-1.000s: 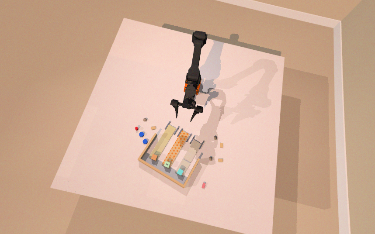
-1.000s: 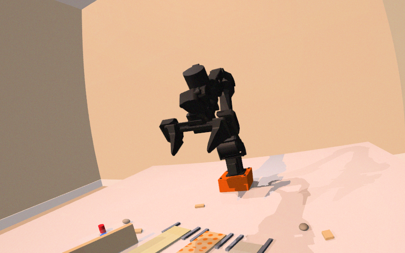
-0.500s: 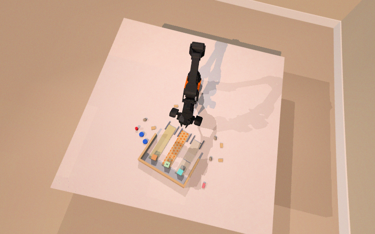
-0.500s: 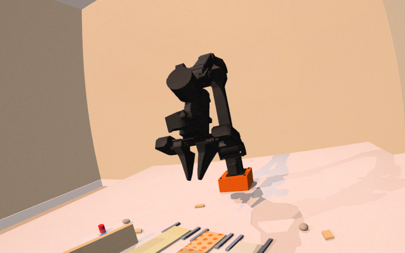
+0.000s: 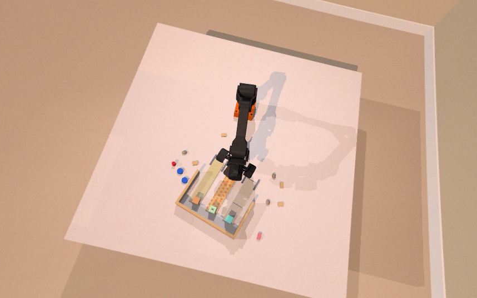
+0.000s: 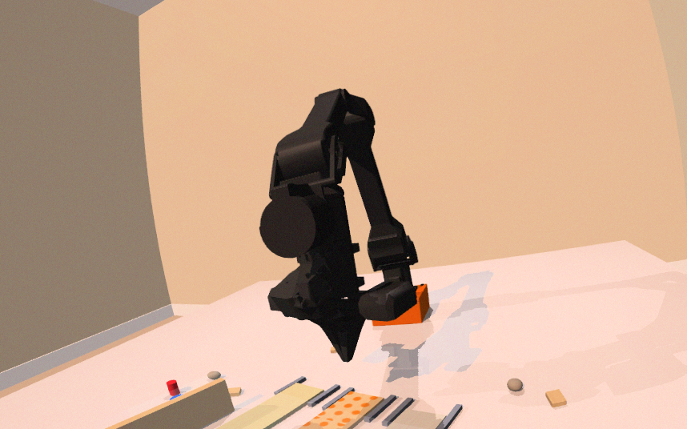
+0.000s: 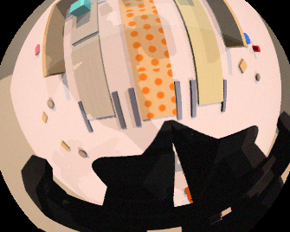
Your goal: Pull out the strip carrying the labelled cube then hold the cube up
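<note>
My gripper tip is 21 cm short of the labelled cube, 6 cm to the left of it and 5 cm above it. Also, from my gripper tip: pink block 29 cm ahead, 18 cm to the left, 6 cm below; then red cylinder 31 cm to the right, 6 cm below, 3 cm ahead.
</note>
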